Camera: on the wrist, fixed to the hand. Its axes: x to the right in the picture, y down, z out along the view.
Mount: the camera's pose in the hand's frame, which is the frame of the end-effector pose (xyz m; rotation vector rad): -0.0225 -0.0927 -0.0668 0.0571 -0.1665 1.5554
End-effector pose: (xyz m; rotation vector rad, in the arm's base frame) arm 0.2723 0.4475 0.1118 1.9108 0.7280 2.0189
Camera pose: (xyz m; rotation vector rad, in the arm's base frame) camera 0.1952 0.5020 0.0436 -1.7751 0.7007 -1.3499
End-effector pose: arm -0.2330 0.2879 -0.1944 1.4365 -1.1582 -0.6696
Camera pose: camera -0.1555 0.3258 -0.2726 0.1918 -1.9562 0.3692
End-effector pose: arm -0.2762 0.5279 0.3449 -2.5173 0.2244 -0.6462
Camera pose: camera -0.3258 0.5827 0.4349 -1.5623 1.7462 0.2110
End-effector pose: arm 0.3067 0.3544 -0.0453 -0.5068 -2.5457 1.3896
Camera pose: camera 0.3308 0.3511 0.0686 1.8052 1.2761 -1.1490
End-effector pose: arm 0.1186 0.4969 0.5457 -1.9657 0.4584 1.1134
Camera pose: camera 0.2019 0.4982 0.6270 -1.1896 2.0440 2.0302
